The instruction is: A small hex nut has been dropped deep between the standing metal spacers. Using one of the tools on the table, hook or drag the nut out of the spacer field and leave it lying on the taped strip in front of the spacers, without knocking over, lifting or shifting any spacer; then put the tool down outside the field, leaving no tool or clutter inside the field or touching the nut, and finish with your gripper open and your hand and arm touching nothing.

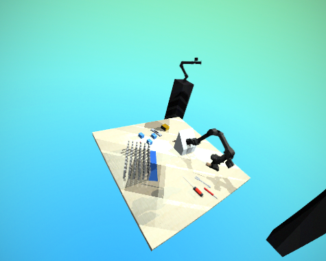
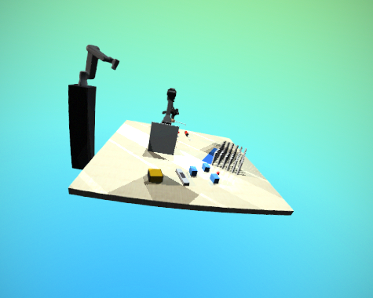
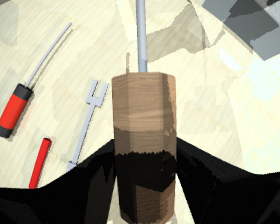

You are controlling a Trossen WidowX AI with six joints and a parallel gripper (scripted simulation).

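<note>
Now: gripper tip 60 mm short of the wooden-handled tool, 80 mm to the left of it and 20 mm below it. Round my gripper tip: grey forked tool (70 mm ahead, 50 mm to the left, 140 mm below); blue taped strip (410 mm ahead, 340 mm to the right, 150 mm below); red tool (90 mm ahead, 200 mm to the left, 140 mm below).
</note>
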